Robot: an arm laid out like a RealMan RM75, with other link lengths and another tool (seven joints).
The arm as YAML. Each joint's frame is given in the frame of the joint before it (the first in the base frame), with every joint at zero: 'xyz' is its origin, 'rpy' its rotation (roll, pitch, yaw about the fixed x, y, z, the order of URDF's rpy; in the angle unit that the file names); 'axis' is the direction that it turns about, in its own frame. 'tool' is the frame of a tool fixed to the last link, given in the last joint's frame.
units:
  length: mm
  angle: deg
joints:
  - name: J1
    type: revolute
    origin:
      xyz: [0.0, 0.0, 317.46]
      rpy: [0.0, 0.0, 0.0]
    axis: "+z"
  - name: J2
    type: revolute
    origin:
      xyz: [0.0, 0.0, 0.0]
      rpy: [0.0, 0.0, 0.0]
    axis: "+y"
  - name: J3
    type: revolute
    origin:
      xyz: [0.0, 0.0, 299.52]
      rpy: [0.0, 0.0, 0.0]
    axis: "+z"
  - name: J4
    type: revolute
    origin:
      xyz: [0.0, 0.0, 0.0]
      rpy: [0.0, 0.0, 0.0]
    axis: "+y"
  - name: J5
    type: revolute
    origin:
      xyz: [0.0, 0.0, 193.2]
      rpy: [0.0, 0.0, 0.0]
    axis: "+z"
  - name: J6
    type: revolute
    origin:
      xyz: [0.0, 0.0, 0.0]
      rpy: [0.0, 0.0, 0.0]
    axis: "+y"
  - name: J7
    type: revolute
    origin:
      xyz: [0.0, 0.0, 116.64]
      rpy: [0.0, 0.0, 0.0]
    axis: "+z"
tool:
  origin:
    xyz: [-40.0, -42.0, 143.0]
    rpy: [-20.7, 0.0, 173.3]
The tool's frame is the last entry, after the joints.
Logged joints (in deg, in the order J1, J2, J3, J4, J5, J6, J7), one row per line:
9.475, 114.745, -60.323, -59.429, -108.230, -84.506, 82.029
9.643, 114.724, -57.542, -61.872, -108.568, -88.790, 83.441
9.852, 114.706, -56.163, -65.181, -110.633, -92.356, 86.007
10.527, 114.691, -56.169, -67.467, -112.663, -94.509, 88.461
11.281, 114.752, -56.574, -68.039, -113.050, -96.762, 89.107
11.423, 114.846, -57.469, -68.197, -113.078, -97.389, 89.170
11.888, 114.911, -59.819, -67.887, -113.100, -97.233, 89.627
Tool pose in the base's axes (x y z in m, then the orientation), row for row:
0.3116, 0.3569, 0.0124, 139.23, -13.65, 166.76
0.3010, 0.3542, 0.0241, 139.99, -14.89, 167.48
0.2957, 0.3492, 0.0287, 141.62, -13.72, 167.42
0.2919, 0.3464, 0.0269, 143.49, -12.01, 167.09
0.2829, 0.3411, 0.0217, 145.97, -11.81, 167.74
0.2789, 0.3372, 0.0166, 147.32, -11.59, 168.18
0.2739, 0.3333, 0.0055, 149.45, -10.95, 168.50
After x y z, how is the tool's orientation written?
As angles about the fixed x, y, z axes (roll, pitch, yaw), in degrees.
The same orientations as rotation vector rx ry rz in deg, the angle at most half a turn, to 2 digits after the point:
-25.57, -158.49, -61.41
-24.90, -157.52, -59.92
-24.35, -159.33, -57.83
-24.01, -161.76, -55.50
-22.71, -162.80, -51.80
-21.85, -163.45, -49.79
-20.96, -164.74, -46.70

